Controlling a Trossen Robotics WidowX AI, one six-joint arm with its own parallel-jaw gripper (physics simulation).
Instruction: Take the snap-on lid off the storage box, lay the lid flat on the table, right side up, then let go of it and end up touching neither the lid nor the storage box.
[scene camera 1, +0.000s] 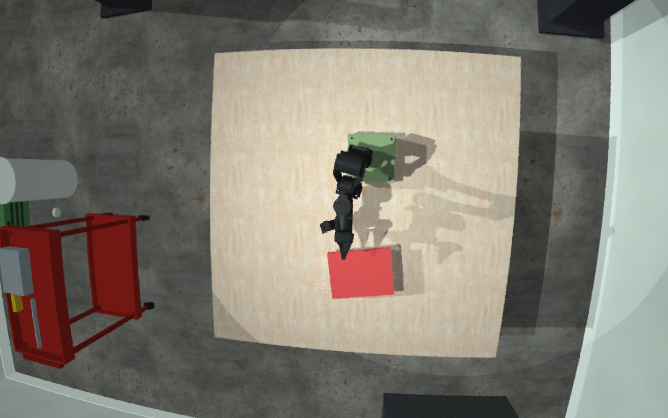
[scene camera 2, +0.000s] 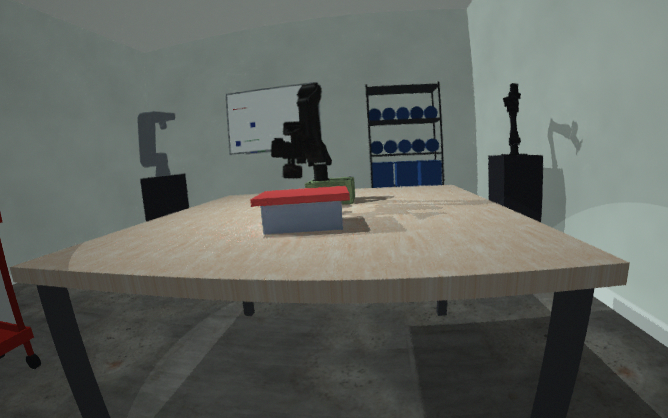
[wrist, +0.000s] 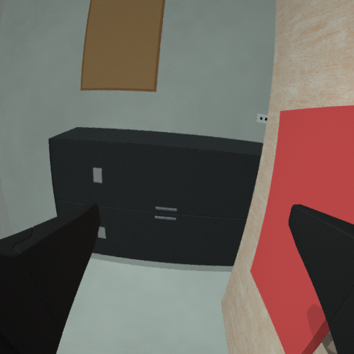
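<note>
The red lid (scene camera 1: 362, 275) (scene camera 2: 300, 196) (wrist: 320, 175) sits on top of the blue-grey storage box (scene camera 2: 302, 217), whose side shows below it in scene camera 2. The box stands on the wooden table (scene camera 1: 275, 200) (scene camera 2: 450, 255) (wrist: 310, 60). My gripper (scene camera 1: 343, 257) (scene camera 2: 293, 150) (wrist: 198, 215) is open and empty. It points roughly level, with one finger above the other, and hangs above the lid near its back left part. In the wrist view the right finger overlaps the lid, and the left finger is off it. The lid hides the box's inside.
A green block (scene camera 1: 372, 140) (scene camera 2: 348, 194) stands by the arm's base, behind the box. A red cart (scene camera 1: 62, 295) stands on the floor left of the table. A dark cabinet (scene camera 1: 445, 407) (wrist: 150, 175) stands beyond the table's front edge.
</note>
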